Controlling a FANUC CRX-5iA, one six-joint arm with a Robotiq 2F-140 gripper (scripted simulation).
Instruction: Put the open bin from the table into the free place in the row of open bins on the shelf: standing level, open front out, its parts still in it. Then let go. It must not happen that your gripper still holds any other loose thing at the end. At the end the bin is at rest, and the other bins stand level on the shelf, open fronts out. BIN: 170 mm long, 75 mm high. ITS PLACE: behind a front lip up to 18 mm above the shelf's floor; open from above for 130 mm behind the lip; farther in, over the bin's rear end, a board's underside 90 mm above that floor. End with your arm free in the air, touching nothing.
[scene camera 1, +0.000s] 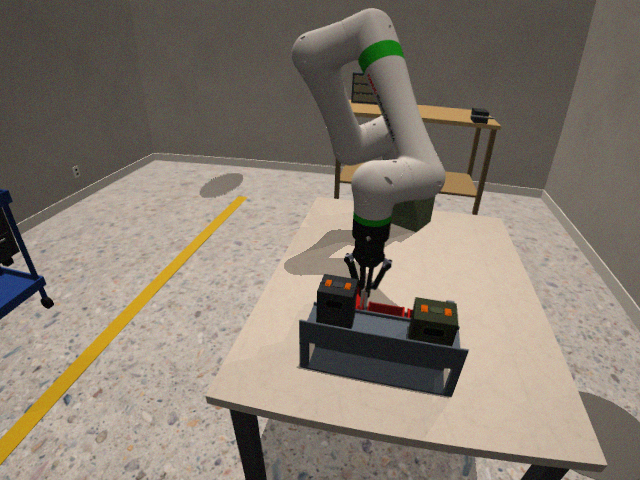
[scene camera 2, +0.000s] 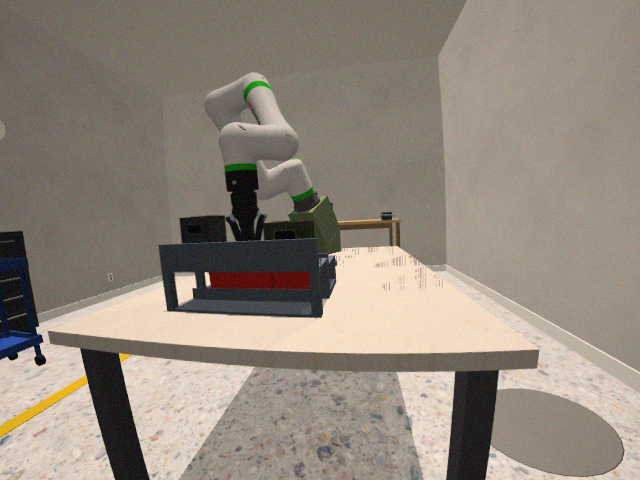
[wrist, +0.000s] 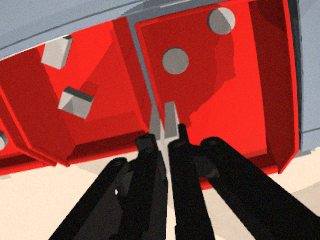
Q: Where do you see a black box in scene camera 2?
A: At 211, 228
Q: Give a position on a green box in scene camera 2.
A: At 297, 229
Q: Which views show the green box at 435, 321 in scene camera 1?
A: Scene camera 1 and scene camera 2 only.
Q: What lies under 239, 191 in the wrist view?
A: My gripper.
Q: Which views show the black box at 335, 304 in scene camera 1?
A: Scene camera 1 and scene camera 2 only.
